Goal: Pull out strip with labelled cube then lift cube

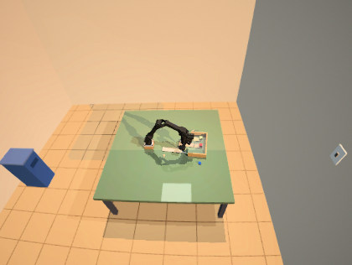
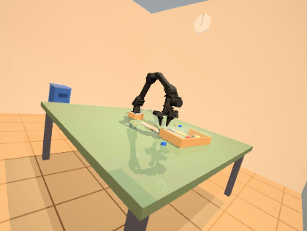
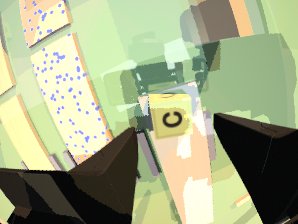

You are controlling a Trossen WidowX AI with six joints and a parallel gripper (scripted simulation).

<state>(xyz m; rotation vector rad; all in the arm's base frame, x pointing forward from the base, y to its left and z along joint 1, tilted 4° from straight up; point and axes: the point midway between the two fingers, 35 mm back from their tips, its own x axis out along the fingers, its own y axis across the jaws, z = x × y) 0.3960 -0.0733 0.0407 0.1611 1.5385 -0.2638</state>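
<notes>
The cream strip is 12 cm behind my gripper tip, 5 cm below it and 1 cm to the left of it. Also, from my gripper tip: tan piece: 31 cm to the left, 11 cm ahead, 5 cm below.
</notes>
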